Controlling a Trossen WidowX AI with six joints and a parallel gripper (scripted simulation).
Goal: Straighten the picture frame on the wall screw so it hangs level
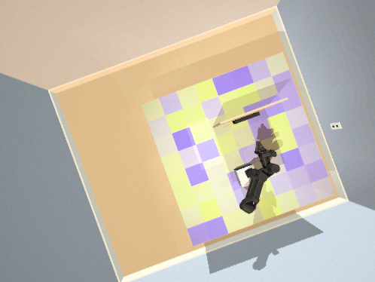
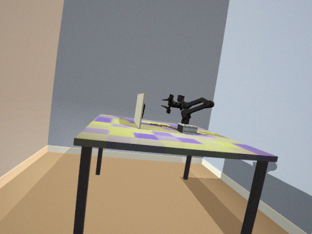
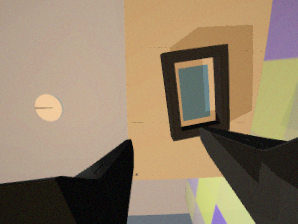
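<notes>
My gripper tip is now 190 mm short of the picture frame, 20 mm to the left of it and 90 mm above it. Round my gripper tip: wall panel (200 mm ahead, 40 mm to the right, 100 mm below).
</notes>
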